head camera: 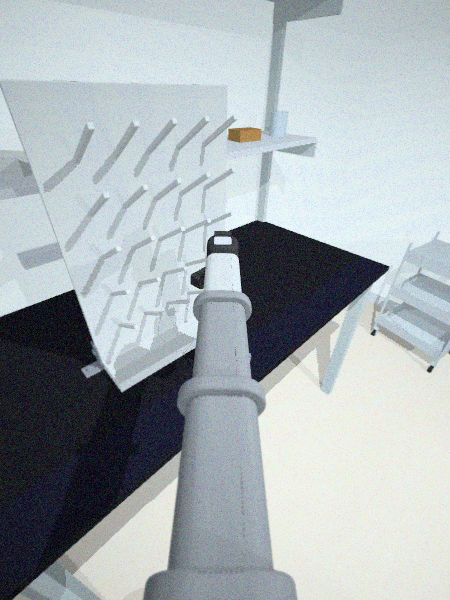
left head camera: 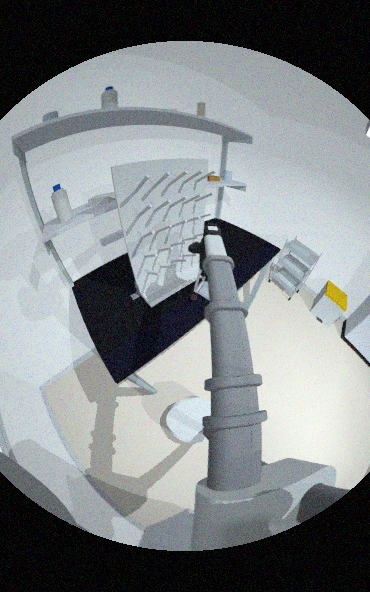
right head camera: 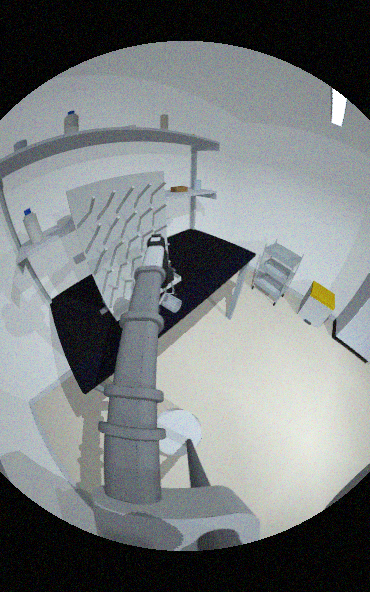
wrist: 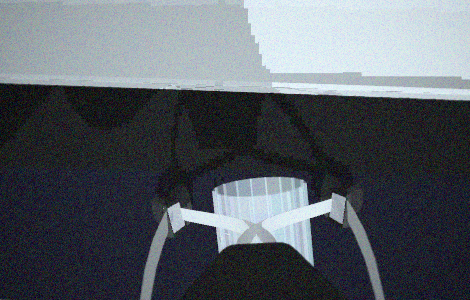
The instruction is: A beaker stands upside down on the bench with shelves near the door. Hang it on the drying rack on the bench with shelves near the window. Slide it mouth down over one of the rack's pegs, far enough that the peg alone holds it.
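Places are measured from the robot's base along level axes (x ahead, y left, z up), in centimetres.
Where they show: gripper, fingertip midpoint: point(left head camera: 201, 292) point(right head camera: 166, 304) point(wrist: 254, 196); robot's base, link origin: point(left head camera: 191, 418) point(right head camera: 175, 430).
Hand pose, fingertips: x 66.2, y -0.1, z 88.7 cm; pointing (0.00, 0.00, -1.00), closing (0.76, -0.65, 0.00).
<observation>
Things, the pixels of their centre, and the offset from my fingertips. "spot": a spot on its surface instead. Level surfaces: height alone.
- clear beaker, body centre: point(wrist: 264, 242) point(right head camera: 170, 302) point(left head camera: 206, 290) dx -1.4, dy -2.5, dz +3.5 cm
- black bench, surface height: dz +0.0 cm
- orange box, surface spot: point(head camera: 244, 134) spot: dx +71.7, dy -8.0, dz +48.4 cm
- pale blue container, surface spot: point(head camera: 280, 123) spot: dx +87.0, dy -24.0, dz +50.8 cm
The clear beaker point(left head camera: 202, 290) point(right head camera: 171, 303) point(wrist: 265, 207) is on the black bench point(head camera: 310, 265) point(left head camera: 100, 310) point(right head camera: 215, 260) point(wrist: 75, 240) in front of the rack, near the front edge. It looks to lie on its side, one round end toward the rack. My gripper point(wrist: 254, 196) is open just above it; in the wrist view the fingertips stand left and right of the beaker, apart from it. The arm hides the gripper in the head view. The white drying rack point(head camera: 115, 100) point(left head camera: 150, 170) point(right head camera: 115, 185) point(wrist: 125, 40) leans back, with rows of upward-slanting pegs.
Shelves behind the rack carry an orange box point(head camera: 244, 134), a pale blue container point(head camera: 280, 123) and white bottles point(left head camera: 62, 204) point(right head camera: 32, 227). A cart point(head camera: 421, 326) stands right of the bench, beside a yellow-topped bin point(left head camera: 336, 295). A white round object point(left head camera: 187, 419) point(right head camera: 182, 430) is below the arm.
</observation>
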